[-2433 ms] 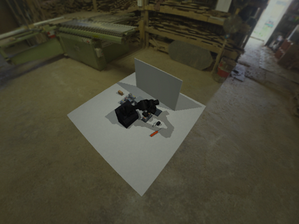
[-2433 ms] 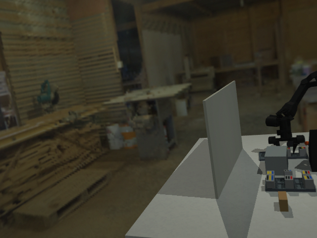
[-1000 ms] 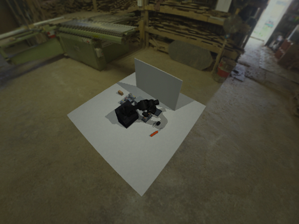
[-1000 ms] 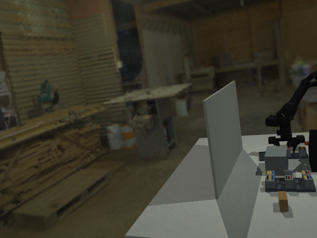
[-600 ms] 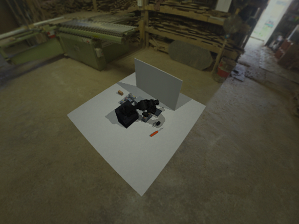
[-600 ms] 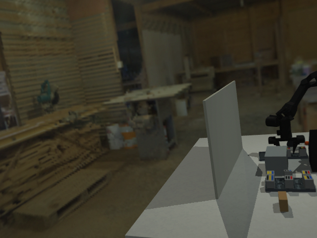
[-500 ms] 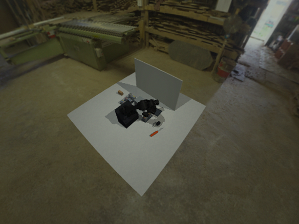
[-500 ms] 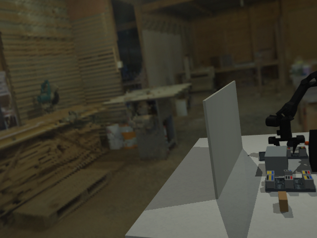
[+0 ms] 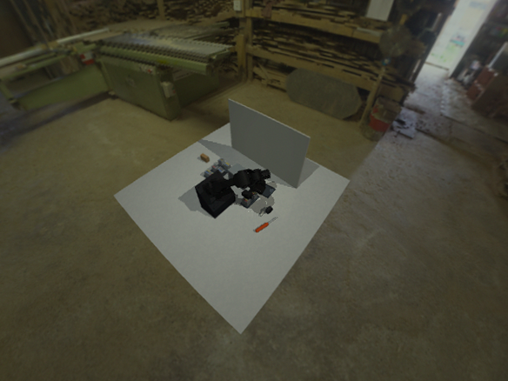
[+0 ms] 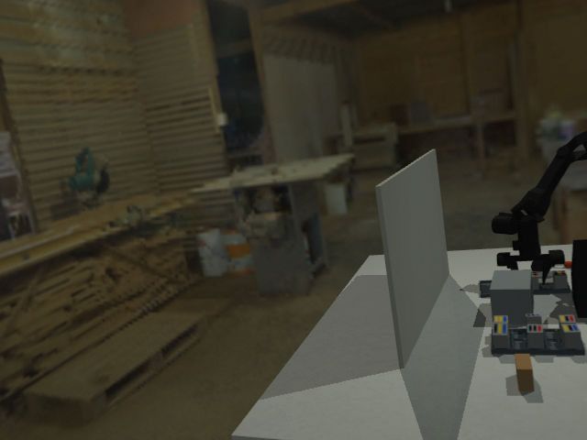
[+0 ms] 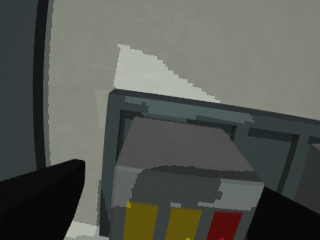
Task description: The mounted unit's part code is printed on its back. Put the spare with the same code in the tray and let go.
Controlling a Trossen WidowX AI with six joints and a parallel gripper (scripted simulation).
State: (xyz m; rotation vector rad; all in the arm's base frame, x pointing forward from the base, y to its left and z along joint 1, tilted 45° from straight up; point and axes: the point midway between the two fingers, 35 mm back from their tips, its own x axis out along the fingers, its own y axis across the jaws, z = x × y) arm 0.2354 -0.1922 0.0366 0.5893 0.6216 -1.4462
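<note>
My gripper tip is now 20 mm below the grey spare. The rest, counted from my gripper tip: dark holder 40 mm behind, 10 mm below; dark grey tray 100 mm ahead, 10 mm to the right, 10 mm below; mounted unit 190 mm to the left, 50 mm ahead, 30 mm above.
</note>
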